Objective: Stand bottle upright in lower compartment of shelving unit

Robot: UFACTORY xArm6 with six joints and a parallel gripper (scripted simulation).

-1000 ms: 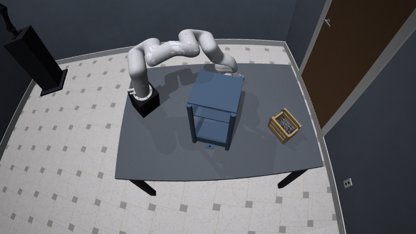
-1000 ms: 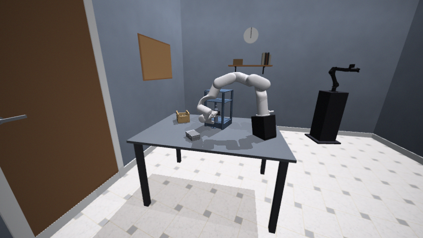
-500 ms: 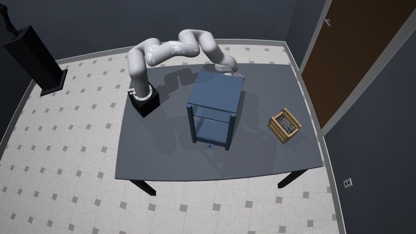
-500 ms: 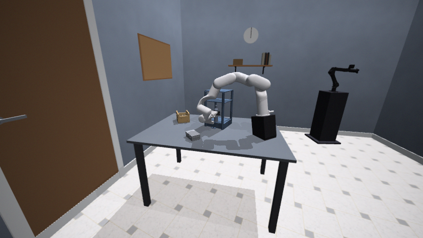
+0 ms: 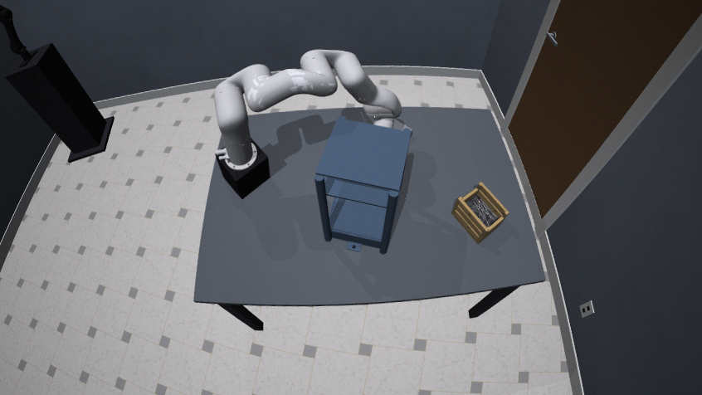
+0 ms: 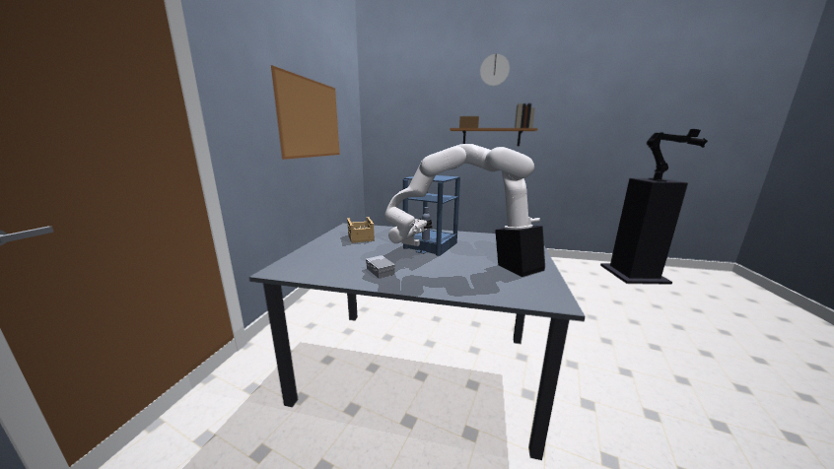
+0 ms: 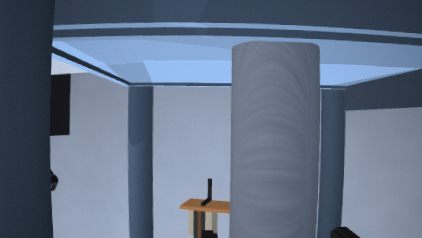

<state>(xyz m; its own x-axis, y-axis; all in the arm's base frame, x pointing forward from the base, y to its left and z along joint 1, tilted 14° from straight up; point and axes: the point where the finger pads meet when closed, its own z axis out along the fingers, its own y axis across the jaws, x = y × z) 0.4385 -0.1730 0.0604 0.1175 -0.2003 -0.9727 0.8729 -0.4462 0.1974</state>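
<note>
Right now the bottle is 1 cm behind my hand, 2 cm to the right of it and 1 cm above it. From my hand the other things lie so: grey box (20 cm ahead, 28 cm to the left, 13 cm below); then wooden crate (38 cm ahead, 20 cm to the right, 11 cm below); then blue shelving unit (4 cm behind, 8 cm to the right, 3 cm above).
</note>
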